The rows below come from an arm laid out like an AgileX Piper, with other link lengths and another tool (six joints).
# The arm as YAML. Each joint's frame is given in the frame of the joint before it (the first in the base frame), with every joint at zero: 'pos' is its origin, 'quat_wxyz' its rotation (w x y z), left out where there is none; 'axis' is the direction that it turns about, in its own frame. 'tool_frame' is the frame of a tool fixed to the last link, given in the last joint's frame.
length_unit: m
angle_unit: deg
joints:
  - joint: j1
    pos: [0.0, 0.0, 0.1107]
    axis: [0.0, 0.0, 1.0]
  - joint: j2
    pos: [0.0, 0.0, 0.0]
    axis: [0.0, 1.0, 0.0]
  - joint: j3
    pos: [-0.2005, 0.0, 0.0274]
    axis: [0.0, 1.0, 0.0]
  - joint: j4
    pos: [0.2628, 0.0, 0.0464]
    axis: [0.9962, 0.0, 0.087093]
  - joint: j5
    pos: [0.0, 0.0, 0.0]
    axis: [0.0, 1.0, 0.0]
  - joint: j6
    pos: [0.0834, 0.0, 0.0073]
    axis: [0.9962, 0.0, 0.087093]
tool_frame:
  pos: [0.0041, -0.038, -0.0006]
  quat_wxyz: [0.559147, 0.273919, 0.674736, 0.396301]
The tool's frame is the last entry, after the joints.
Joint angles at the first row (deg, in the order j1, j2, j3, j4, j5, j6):
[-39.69 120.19 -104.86 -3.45 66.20 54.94]
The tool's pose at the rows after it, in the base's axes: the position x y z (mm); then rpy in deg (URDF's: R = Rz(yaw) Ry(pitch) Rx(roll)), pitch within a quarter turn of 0, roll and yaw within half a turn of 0:
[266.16 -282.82 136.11 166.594 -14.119 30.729]
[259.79 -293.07 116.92 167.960 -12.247 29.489]
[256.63 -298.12 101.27 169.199 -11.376 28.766]
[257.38 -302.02 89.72 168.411 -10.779 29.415]
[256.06 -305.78 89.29 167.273 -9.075 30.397]
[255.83 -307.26 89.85 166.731 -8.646 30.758]
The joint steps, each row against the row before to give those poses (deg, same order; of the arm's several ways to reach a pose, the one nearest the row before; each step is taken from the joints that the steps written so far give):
[-2.48 3.98 -1.65 -2.73 -0.52 0.00]
[-1.41 3.02 -0.17 -1.48 -1.04 0.00]
[-0.73 2.36 -0.12 -0.53 -0.85 0.00]
[-0.13 1.66 0.01 -0.95 -2.25 0.00]
[-0.06 0.21 0.00 -2.12 -0.85 0.00]
[-0.05 0.00 -0.07 -0.60 -0.36 -0.05]

